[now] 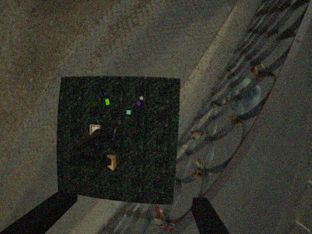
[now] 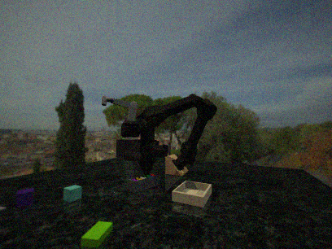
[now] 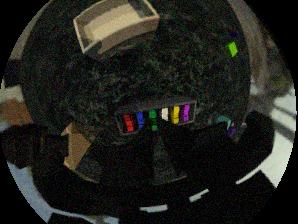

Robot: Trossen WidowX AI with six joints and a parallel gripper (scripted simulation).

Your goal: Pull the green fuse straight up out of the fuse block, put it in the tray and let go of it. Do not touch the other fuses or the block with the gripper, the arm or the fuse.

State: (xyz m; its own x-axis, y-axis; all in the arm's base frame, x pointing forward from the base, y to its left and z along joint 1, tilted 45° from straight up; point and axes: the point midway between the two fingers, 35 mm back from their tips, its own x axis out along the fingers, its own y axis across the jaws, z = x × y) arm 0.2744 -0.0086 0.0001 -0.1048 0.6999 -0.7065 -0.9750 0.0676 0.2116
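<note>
The tray lies 200 mm to the left of my gripper tip and 40 mm below it. Round my gripper tip: green fuse: 10 mm below.
</note>
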